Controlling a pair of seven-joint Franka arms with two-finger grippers.
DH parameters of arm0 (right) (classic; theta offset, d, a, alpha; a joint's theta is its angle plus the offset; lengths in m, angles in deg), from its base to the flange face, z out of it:
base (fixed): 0 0 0 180
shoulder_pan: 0 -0.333 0 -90
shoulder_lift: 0 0 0 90
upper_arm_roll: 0 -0.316 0.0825 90
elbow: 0 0 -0.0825 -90
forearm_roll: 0 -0.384 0 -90
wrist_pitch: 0 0 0.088 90
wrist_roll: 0 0.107 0 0
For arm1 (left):
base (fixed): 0 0 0 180
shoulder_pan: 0 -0.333 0 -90
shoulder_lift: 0 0 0 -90
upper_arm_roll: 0 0.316 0.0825 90
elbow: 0 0 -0.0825 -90
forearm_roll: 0 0.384 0 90
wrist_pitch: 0 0 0.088 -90
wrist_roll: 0 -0.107 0 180
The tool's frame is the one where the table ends.
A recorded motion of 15 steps. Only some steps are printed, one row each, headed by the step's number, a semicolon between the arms.
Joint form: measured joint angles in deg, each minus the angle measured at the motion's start. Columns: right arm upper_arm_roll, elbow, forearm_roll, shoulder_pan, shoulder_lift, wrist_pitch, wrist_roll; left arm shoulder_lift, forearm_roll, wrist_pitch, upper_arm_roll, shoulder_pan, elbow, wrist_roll.
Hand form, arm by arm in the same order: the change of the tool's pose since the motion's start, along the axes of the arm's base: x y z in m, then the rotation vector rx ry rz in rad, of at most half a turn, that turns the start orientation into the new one. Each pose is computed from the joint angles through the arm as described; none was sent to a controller.
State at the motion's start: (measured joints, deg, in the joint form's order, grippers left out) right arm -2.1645 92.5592 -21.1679 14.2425 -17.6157 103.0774 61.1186; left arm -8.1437 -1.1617 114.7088 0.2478 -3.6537 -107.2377 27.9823
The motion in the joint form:
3: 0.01 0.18 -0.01 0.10 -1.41 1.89 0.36; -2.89 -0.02 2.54 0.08 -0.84 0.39 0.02
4: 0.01 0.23 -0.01 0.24 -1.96 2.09 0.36; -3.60 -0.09 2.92 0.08 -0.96 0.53 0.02
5: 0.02 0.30 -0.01 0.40 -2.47 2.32 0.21; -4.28 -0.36 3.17 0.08 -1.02 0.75 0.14
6: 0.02 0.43 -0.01 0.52 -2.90 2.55 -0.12; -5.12 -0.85 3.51 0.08 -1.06 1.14 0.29
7: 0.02 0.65 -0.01 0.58 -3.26 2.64 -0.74; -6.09 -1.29 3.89 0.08 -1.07 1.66 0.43
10: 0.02 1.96 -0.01 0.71 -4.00 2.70 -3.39; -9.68 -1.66 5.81 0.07 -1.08 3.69 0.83
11: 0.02 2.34 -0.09 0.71 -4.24 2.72 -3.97; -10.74 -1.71 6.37 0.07 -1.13 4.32 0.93
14: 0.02 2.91 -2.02 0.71 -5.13 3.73 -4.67; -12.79 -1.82 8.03 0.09 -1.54 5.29 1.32
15: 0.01 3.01 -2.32 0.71 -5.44 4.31 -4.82; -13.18 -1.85 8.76 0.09 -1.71 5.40 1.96
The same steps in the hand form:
3: 0.0051 -0.0038 -0.0150 -0.0039 0.0002 -0.0193; 0.0101 0.0105 -0.0233 0.0006 -0.0006 0.0173
4: 0.0059 -0.0058 -0.0214 -0.0026 0.0073 -0.0229; 0.0121 0.0119 -0.0291 -0.0006 0.0026 0.0201
5: 0.0065 -0.0080 -0.0274 -0.0015 0.0127 -0.0248; 0.0143 0.0125 -0.0342 -0.0048 0.0060 0.0256
6: 0.0068 -0.0097 -0.0330 -0.0004 0.0165 -0.0229; 0.0174 0.0127 -0.0395 -0.0122 0.0074 0.0332
7: 0.0066 -0.0104 -0.0388 0.0018 0.0209 -0.0144; 0.0212 0.0128 -0.0452 -0.0187 0.0082 0.0398
10: 0.0027 -0.0109 -0.0574 0.0116 0.0372 0.0261; 0.0361 0.0139 -0.0652 -0.0227 0.0018 0.0512
11: 0.0016 -0.0106 -0.0630 0.0159 0.0432 0.0348; 0.0404 0.0149 -0.0711 -0.0230 -0.0004 0.0546
14: 0.0030 -0.0091 -0.0755 0.0458 0.0408 0.0251; 0.0480 0.0205 -0.0837 -0.0228 -0.0104 0.0710
15: 0.0040 -0.0094 -0.0791 0.0484 0.0369 0.0216; 0.0498 0.0226 -0.0861 -0.0223 -0.0180 0.0858

